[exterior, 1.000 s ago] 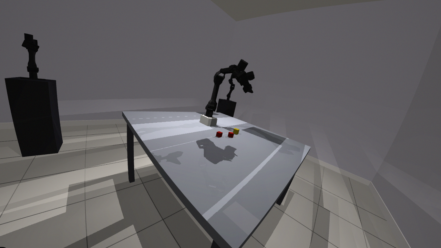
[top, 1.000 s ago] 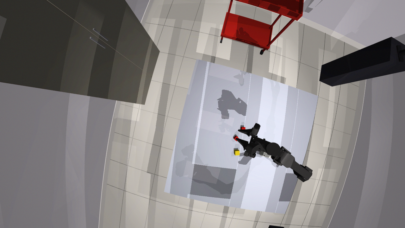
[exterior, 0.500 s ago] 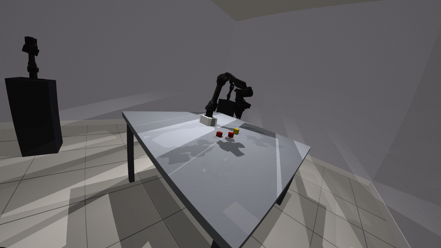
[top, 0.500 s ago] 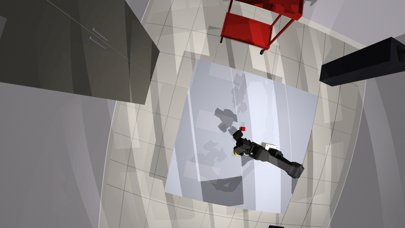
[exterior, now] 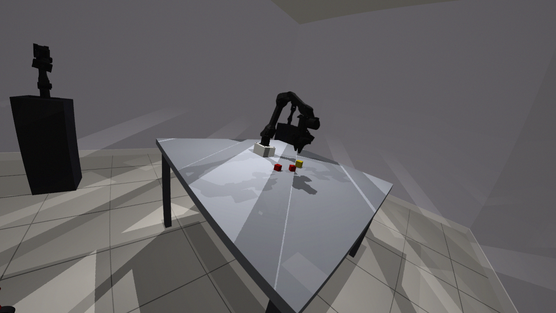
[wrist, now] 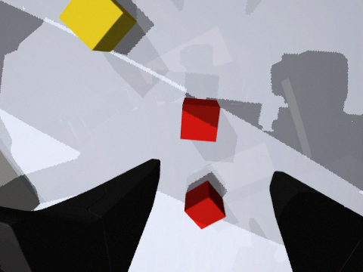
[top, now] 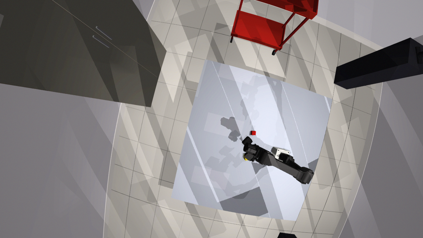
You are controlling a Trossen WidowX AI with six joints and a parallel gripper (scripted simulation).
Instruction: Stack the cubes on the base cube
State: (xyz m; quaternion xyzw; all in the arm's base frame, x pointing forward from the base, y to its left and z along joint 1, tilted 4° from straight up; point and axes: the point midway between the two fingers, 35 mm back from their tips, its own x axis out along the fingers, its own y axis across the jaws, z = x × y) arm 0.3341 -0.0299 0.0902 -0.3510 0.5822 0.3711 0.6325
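Right now my gripper tip is 120 mm to the right of the yellow cube, 100 mm above it and 50 mm past it.
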